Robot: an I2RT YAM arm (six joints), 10 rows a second.
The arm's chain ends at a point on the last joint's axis. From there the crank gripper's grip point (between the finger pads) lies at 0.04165 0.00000 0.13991 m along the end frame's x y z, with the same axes.
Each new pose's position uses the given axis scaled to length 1; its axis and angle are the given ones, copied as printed.
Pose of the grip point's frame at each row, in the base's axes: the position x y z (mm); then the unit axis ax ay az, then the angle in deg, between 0 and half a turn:
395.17, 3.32, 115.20, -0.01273, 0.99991, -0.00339, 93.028
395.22, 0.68, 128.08, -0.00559, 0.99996, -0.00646, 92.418
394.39, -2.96, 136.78, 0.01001, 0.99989, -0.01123, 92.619
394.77, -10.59, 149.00, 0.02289, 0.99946, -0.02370, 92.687
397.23, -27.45, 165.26, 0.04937, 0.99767, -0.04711, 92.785
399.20, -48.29, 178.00, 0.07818, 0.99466, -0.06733, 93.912
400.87, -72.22, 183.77, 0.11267, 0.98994, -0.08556, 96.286
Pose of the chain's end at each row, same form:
257.65, 2.74, 164.18, -0.01273, 0.99991, -0.00339, 93.028
257.19, 1.35, 175.59, -0.00559, 0.99996, -0.00646, 92.418
256.56, 0.11, 184.76, 0.01001, 0.99989, -0.01123, 92.619
257.10, -3.93, 197.08, 0.02289, 0.99946, -0.02370, 92.687
260.07, -13.85, 213.34, 0.04937, 0.99767, -0.04711, 92.785
263.72, -28.03, 228.43, 0.07818, 0.99466, -0.06733, 93.912
268.67, -45.02, 239.38, 0.11267, 0.98994, -0.08556, 96.286

